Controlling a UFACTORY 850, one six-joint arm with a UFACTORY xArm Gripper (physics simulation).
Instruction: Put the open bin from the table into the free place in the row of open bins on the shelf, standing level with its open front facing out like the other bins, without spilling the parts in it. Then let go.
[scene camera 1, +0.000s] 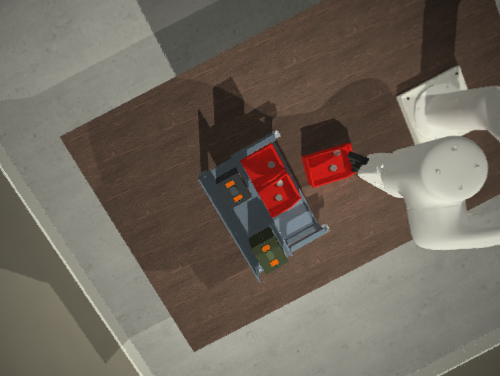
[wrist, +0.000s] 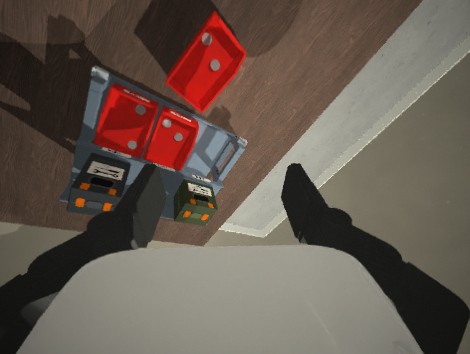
Labels:
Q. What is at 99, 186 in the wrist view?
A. A dark grey case.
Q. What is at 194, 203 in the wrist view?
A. An olive-green case.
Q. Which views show the olive-green case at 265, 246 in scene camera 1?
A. Scene camera 1 and the wrist view: all of them.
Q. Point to my gripper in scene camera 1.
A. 373, 175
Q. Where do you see my gripper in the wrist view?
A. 224, 180

